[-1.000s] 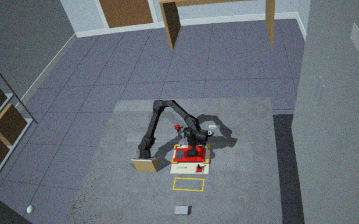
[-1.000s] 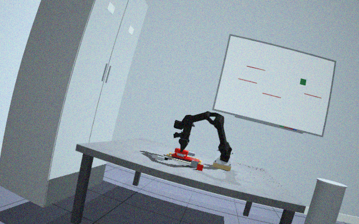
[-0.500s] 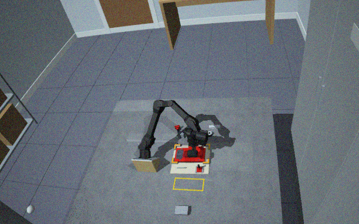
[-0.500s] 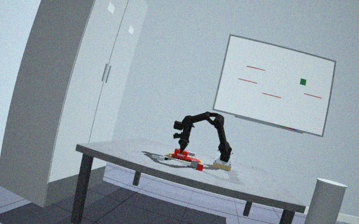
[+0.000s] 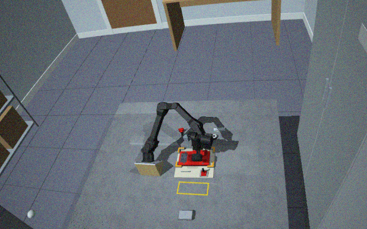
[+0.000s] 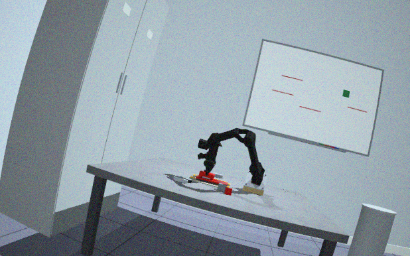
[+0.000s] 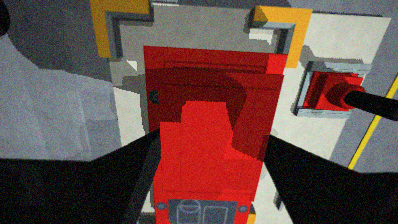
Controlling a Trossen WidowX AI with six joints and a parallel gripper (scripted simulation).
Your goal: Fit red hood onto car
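The white jig lies 3 cm behind my gripper tip, 1 cm to the right of it and 3 cm below it. Round my gripper tip: red hood 1 cm above.
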